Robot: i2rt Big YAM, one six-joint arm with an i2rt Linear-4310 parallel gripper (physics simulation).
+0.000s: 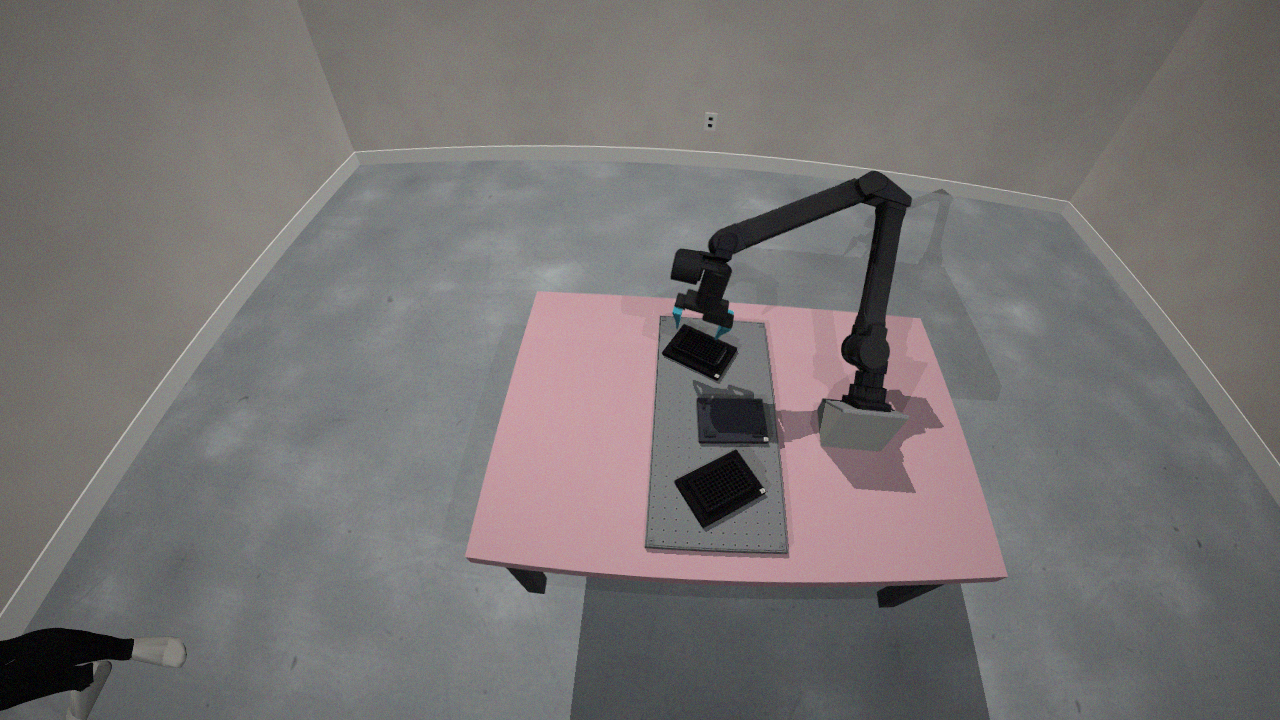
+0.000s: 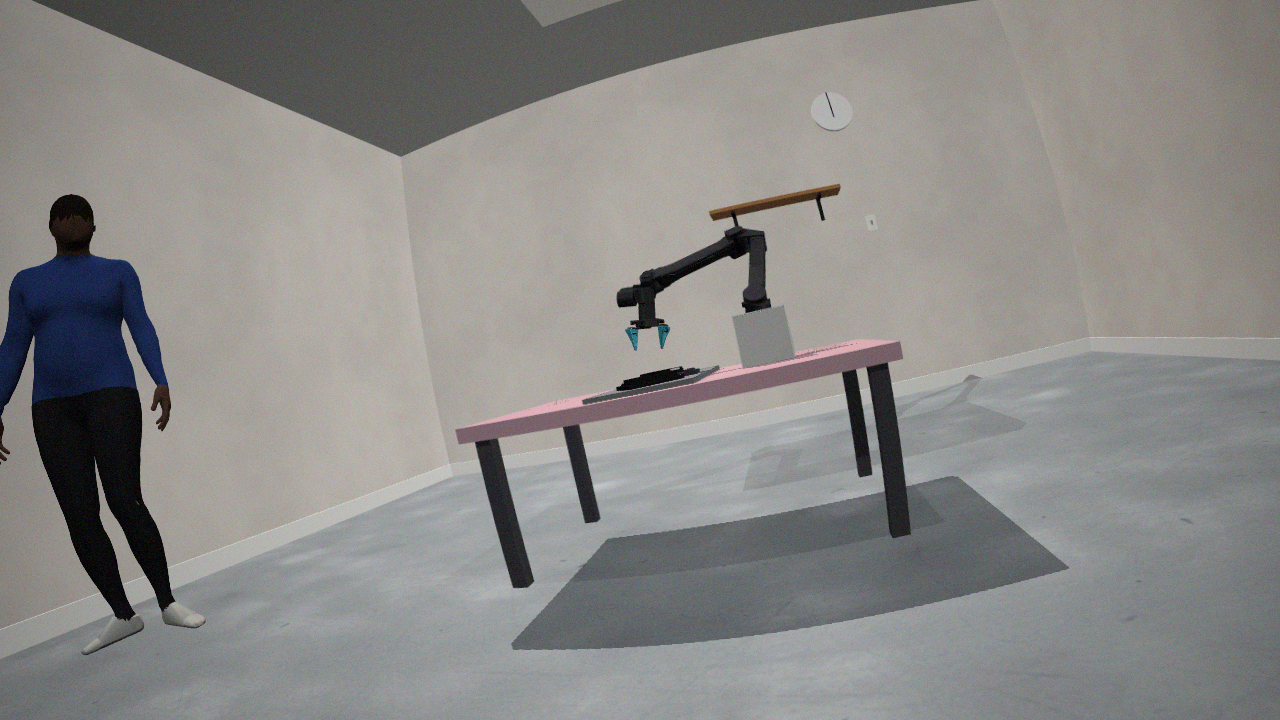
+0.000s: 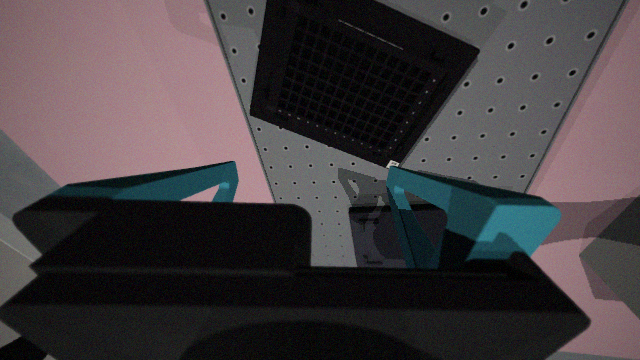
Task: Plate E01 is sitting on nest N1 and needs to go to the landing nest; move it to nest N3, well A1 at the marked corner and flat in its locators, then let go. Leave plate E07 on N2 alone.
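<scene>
A black many-welled plate (image 1: 699, 348) (image 3: 357, 82) sits in a dark nest at the far end of the pegboard, turned at an angle; a white corner tag (image 1: 716, 376) (image 3: 393, 164) marks its near corner. A second black plate (image 1: 719, 484) sits in the angled nest at the near end. I cannot read which plate is E01 or E07. The middle nest (image 1: 732, 420) (image 3: 367, 237) holds no plate, and its white tag (image 1: 765, 439) is at the near right corner. My gripper (image 1: 699, 331) (image 2: 648, 347) (image 3: 313, 172) is open and empty, raised above the far-end plate.
The grey pegboard (image 1: 666, 429) (image 3: 305, 175) (image 2: 608, 395) lies on the pink table (image 1: 563, 429) (image 2: 554, 413). The arm's pale base block (image 1: 859, 428) (image 2: 763, 336) stands to the right of the pegboard. A person in blue (image 2: 80, 326) stands left of the table.
</scene>
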